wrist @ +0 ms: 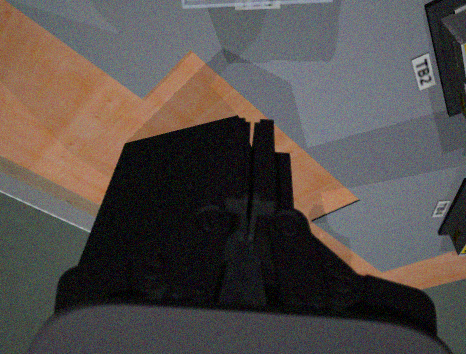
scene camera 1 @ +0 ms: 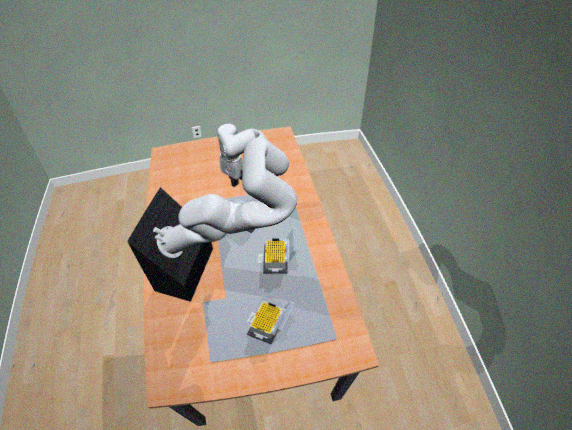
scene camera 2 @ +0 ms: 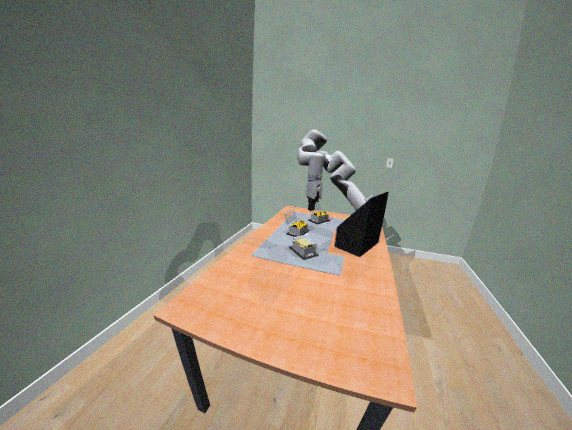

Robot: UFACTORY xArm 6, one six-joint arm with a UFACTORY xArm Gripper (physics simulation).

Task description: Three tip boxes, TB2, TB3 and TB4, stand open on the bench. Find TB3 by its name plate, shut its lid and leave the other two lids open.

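Places are measured from the arm's base along level axes (x ahead, y left, z up), in metres.
Pixels of known places: gripper, fingertip midpoint: [wrist: 250, 143] [scene camera 1: 235, 184] [scene camera 2: 311, 210]; arm's base at its link origin: [scene camera 1: 170, 242] [scene camera 2: 364, 208].
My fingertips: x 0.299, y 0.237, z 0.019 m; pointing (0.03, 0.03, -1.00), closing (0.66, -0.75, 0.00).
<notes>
For each thing: its top centre in the pictures, then the offset to it from my fingertips. "spot": a spot on its surface instead. Level surfaces: height alone.
- nearest box at its top centre: [scene camera 2: 306, 239] dx +0.011, dy +0.011, dz -0.177 m
- pale box edge with a tab, surface spot: [wrist: 257, 5] spot: dx -0.009, dy -0.012, dz -0.177 m
- TB2 plate at a spot on its surface: [wrist: 424, 72] spot: dx +0.056, dy -0.223, dz -0.253 m
- smaller plate at a spot on its surface: [wrist: 440, 209] spot: dx -0.037, dy -0.502, dz -0.253 m
- middle box at a spot on its surface: [scene camera 2: 298, 228] spot: dx +0.104, dy -0.171, dz -0.195 m
- far box at a spot on its surface: [scene camera 2: 320, 216] spot: dx +0.005, dy -0.487, dz -0.199 m
- grey mat at its surface level: dz -0.255 m
- orange wooden table at its surface level: dz -0.258 m
My gripper [scene camera 1: 234, 184] [scene camera 2: 311, 208] [wrist: 250, 143] is shut and empty, above the bench. The nearest box [scene camera 2: 304, 248] in scene camera 2 has its translucent lid lying flat over its yellow rack. The arm hides it in scene camera 1. A pale box edge with a tab [wrist: 257, 5] shows at the top of the wrist view; its name plate does not show. The TB2 plate [wrist: 424, 72] is readable beside a dark box. A smaller plate [wrist: 440, 209], apparently TB4, is farther right. The middle box [scene camera 1: 275, 256] [scene camera 2: 298, 228] and the far box [scene camera 1: 267, 322] [scene camera 2: 320, 216] have yellow racks; their lids stand open in scene camera 1.
A black pedestal [scene camera 1: 172, 277] [scene camera 2: 361, 235] stands beside the grey mat [scene camera 1: 222, 345] [scene camera 2: 270, 254] [wrist: 350, 100] and carries the arm. The boxes stand on the mat, on the orange wooden table [scene camera 1: 185, 385] [scene camera 2: 280, 310] [wrist: 65, 100]. Walls stand around the table.
</notes>
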